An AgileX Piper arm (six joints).
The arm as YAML. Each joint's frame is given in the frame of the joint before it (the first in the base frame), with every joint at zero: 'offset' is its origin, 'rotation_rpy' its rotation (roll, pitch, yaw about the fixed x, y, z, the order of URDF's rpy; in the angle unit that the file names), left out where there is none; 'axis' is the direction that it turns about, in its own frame. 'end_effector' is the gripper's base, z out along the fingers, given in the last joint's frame.
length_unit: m
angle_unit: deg
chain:
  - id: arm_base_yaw
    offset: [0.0, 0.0, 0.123]
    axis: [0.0, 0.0, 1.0]
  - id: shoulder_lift
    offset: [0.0, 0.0, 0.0]
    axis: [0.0, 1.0, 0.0]
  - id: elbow
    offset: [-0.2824, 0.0, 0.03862]
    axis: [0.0, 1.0, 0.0]
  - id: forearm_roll
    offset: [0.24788, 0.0, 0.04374]
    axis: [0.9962, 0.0, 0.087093]
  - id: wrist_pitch
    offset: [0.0, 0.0, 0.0]
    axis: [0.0, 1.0, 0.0]
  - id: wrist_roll
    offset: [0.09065, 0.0, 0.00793]
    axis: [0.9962, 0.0, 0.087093]
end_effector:
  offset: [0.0, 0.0, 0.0]
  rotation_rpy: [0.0, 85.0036, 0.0]
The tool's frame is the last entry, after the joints.
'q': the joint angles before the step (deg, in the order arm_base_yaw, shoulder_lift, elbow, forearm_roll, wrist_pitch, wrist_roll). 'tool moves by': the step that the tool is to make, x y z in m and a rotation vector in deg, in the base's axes. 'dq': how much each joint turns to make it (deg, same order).
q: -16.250, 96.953, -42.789, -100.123, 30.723, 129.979
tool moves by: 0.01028, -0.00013, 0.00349, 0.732, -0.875, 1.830
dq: -0.001, 0.747, -2.172, 0.029, -2.032, -0.888
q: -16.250, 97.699, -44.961, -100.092, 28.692, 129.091
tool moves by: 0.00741, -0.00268, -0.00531, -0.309, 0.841, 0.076
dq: -0.016, 2.155, -1.559, -0.094, 0.307, -0.377
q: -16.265, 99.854, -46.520, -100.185, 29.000, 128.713
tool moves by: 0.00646, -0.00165, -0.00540, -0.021, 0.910, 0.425
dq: 0.011, 1.874, -1.324, 0.051, -0.122, -0.620
